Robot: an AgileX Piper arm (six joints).
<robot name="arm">
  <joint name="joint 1" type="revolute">
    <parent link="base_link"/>
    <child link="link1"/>
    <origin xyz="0 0 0.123" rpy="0 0 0"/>
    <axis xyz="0 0 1"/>
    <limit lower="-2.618" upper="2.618"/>
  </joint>
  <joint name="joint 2" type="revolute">
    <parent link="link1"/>
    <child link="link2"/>
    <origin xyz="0 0 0" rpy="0 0 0"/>
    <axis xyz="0 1 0"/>
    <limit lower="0" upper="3.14"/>
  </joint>
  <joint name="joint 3" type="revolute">
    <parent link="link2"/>
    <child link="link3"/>
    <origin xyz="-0.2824 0 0.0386" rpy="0 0 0"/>
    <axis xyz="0 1 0"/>
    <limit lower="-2.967" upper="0"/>
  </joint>
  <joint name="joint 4" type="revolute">
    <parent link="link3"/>
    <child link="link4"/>
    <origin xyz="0.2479 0 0.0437" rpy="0 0 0"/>
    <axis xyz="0.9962 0 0.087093"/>
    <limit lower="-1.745" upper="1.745"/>
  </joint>
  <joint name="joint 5" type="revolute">
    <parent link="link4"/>
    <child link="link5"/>
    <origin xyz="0 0 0" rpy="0 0 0"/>
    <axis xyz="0 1 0"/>
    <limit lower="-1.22" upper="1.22"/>
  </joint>
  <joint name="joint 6" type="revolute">
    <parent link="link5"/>
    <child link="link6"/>
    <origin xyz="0.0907 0 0.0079" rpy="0 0 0"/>
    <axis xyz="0.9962 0 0.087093"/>
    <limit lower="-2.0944" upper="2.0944"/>
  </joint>
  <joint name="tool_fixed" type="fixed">
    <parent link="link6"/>
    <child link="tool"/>
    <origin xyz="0 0 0" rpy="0 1.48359 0"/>
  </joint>
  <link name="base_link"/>
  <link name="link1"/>
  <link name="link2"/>
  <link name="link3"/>
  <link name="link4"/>
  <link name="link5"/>
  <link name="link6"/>
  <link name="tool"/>
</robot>
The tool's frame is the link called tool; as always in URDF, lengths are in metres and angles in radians.
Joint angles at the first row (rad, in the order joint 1, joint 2, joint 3, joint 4, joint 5, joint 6):
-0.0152 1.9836 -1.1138 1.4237 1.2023 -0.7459
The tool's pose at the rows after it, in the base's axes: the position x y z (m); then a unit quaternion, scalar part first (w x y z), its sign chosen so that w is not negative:
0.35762, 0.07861, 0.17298, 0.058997, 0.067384, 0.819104, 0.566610
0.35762, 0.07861, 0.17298, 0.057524, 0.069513, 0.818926, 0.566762
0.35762, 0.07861, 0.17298, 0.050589, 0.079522, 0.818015, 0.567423
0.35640, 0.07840, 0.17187, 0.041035, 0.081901, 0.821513, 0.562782
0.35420, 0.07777, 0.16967, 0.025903, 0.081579, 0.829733, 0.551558
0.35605, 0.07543, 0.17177, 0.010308, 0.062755, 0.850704, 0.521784
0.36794, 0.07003, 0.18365, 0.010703, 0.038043, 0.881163, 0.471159
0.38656, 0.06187, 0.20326, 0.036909, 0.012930, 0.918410, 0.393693
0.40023, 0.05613, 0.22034, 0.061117, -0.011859, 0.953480, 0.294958
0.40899, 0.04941, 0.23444, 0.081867, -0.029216, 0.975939, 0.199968
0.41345, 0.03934, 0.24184, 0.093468, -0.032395, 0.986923, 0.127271
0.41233, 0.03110, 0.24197, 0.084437, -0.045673, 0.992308, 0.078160
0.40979, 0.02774, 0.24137, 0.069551, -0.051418, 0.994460, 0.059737
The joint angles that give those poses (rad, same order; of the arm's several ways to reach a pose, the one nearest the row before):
-0.0152 1.9836 -1.1137 1.4237 1.2023 -0.7459
-0.0152 1.9836 -1.1137 1.4237 1.2023 -0.7407
-0.0152 1.9836 -1.1137 1.4237 1.2023 -0.7162
-0.0152 1.9836 -1.1137 1.4042 1.2032 -0.6955
-0.0152 1.9836 -1.1151 1.3623 1.2032 -0.6649
-0.0152 1.9836 -1.1559 1.2559 1.2041 -0.6089
-0.0152 1.9836 -1.2574 1.1015 1.1968 -0.5128
-0.0102 1.9836 -1.3990 0.9029 1.1702 -0.3974
0.0123 1.9845 -1.5233 0.6636 1.1511 -0.2775
0.0340 1.9845 -1.6138 0.4413 1.1499 -0.1807
0.0400 1.9845 -1.6596 0.2769 1.1540 -0.1155
0.0409 1.9845 -1.6687 0.1699 1.1775 -0.1034
0.0409 1.9845 -1.6698 0.1292 1.2074 -0.1002

